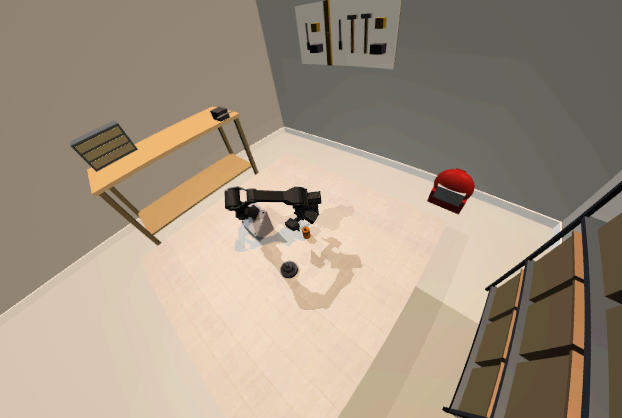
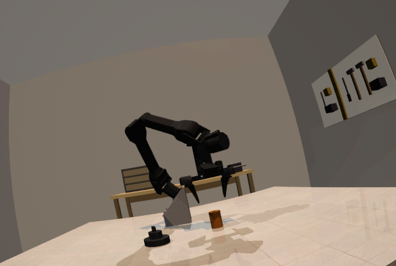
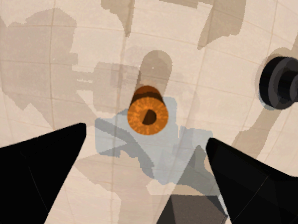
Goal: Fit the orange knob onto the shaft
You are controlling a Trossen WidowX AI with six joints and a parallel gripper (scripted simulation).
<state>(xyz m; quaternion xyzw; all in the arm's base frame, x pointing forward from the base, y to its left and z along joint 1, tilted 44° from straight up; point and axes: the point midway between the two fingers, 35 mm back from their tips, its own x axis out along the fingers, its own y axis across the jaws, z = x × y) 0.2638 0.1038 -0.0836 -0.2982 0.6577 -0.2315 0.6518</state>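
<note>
Right now the orange knob is 70 mm below my gripper tip. Also, from my gripper tip: short shaft (200 mm to the right, 80 mm ahead, 70 mm below).
</note>
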